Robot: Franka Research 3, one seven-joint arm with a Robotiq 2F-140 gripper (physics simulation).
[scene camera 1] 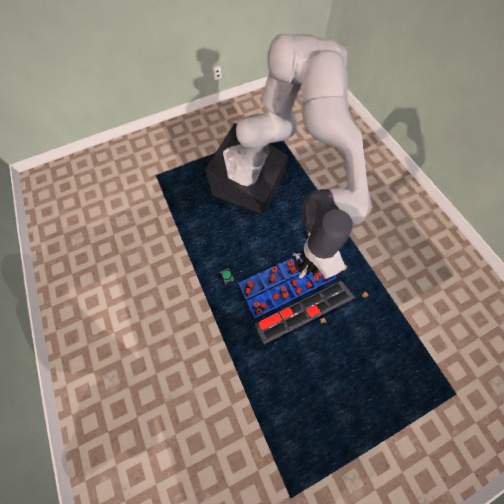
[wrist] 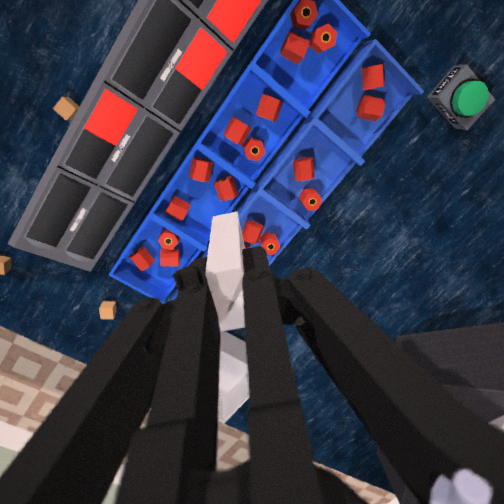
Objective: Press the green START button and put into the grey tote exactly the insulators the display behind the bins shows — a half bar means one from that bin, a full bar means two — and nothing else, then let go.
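Blue bins (scene camera 1: 282, 290) in two rows hold red insulators, some block-shaped and some hexagonal; they also show in the wrist view (wrist: 270, 145). Behind them the grey display (scene camera 1: 306, 311) shows a full red bar at its left end, then two half bars; it also shows in the wrist view (wrist: 135, 115). The green START button (scene camera 1: 226, 274) sits left of the bins and shows in the wrist view (wrist: 469, 98). My gripper (scene camera 1: 302, 270) hovers over the right end of the bins. In the wrist view its fingers (wrist: 225, 260) are together, pale pads touching, with no insulator between them. I see no grey tote.
Small tan cubes lie on the blue mat near the display (wrist: 65, 107) (wrist: 107, 309) (scene camera 1: 365, 294). The arm's black pedestal (scene camera 1: 247, 175) stands at the mat's far end. A dark grey shape (wrist: 450, 360) fills the wrist view's lower right. Patterned floor tiles surround the mat.
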